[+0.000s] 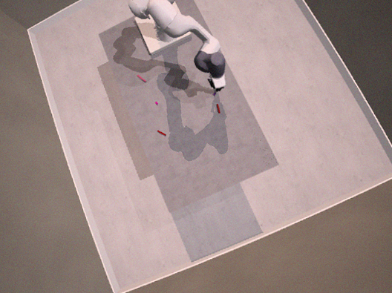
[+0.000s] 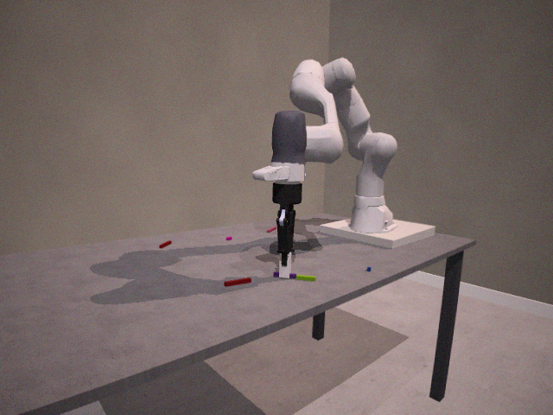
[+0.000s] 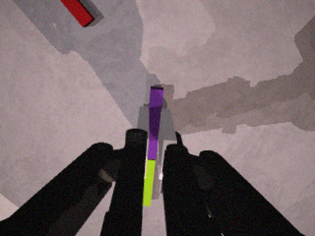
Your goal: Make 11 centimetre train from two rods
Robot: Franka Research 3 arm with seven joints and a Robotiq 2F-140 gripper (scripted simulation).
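The purple rod lies 3 cm below my hand. From my hand the other things lie so: red rod: 12 cm ahead, 4 cm to the right, 3 cm below; then blue rod: 22 cm behind, 12 cm to the left, 3 cm below; then lime rod: 5 cm to the left, 3 cm below, 3 cm behind.
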